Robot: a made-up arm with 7 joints.
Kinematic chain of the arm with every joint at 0, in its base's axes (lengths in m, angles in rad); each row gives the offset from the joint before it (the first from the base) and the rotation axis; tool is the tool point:
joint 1: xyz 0 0 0 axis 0 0.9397 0.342
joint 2: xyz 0 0 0 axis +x
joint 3: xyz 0 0 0 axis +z
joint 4: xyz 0.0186 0 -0.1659 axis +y
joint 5: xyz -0.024 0 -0.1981 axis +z
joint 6: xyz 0 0 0 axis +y
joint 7: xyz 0 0 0 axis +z
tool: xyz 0 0 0
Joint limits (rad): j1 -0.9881..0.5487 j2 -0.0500..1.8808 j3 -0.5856..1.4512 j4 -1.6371..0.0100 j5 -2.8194..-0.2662 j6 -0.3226..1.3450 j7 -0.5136..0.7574
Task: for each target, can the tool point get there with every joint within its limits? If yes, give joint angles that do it. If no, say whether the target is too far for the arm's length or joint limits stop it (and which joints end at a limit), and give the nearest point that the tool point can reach.
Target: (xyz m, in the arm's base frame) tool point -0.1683 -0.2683 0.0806
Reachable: no: joint limits stop it (at a limit: joint 1, joint 2, joint 3, joint 4) | nearest point 0.1968 -0.1988 0.0210 | short by 0.376 m
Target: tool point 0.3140 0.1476 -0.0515
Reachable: yes | joints -0.8143 0.6342 0.2251 -0.8217 -1.3214 -0.1779 0.2500
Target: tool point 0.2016 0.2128 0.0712
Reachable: yes | joints -0.1523 1.4219 0.3619 -1.4456 -2.0993 -0.0874 0.2048
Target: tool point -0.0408 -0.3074 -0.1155
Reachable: no: joint limits stop it (at a limit: joint 1, joint 2, joint 3, joint 4) | nearest point 0.0944 -0.1025 -0.2435 | short by 0.277 m
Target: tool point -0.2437 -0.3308 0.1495
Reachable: no: too far | nearest point -0.1440 0.1210 0.2081 | short by 0.466 m
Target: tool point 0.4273 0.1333 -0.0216
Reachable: no: too far | nearest point 0.3366 0.1129 -0.0311 | short by 0.093 m
